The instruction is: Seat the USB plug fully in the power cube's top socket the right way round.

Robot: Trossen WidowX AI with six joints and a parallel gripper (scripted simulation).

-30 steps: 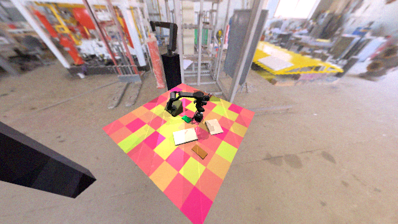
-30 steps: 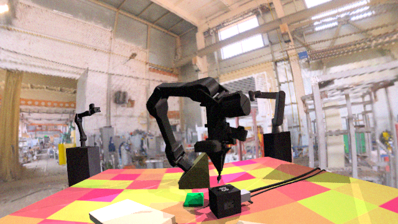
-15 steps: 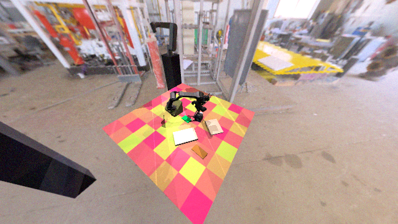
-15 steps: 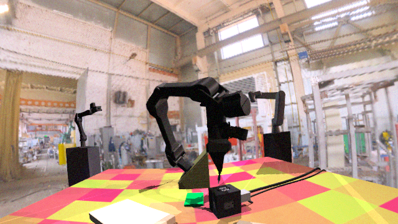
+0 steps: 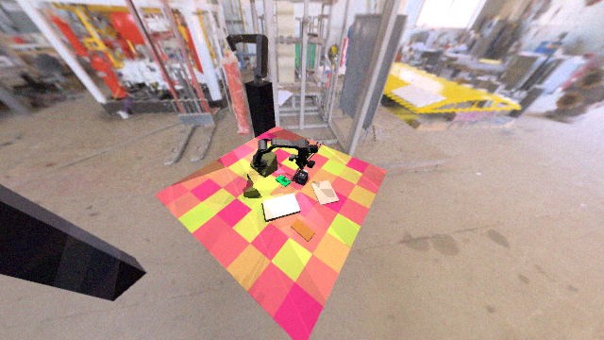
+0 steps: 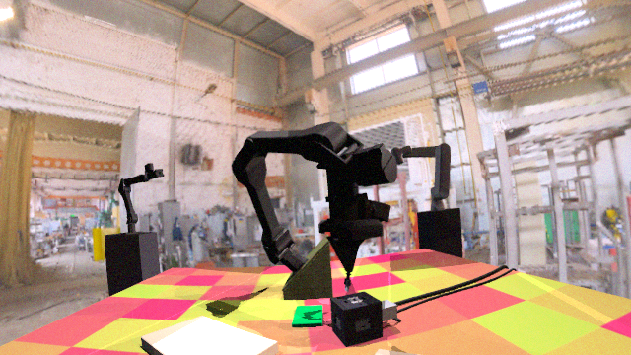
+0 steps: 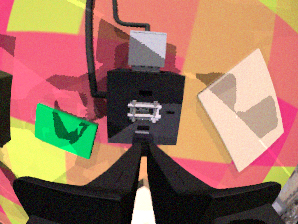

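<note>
Right now my gripper tip is 2 cm above the USB plug. From my gripper tip the other things lie so: green flat block 13 cm below, 12 cm behind, 7 cm to the right; then brown flat piece 34 cm to the right, 23 cm ahead, 13 cm below; then pale box 28 cm to the right, 12 cm below, 2 cm ahead.
</note>
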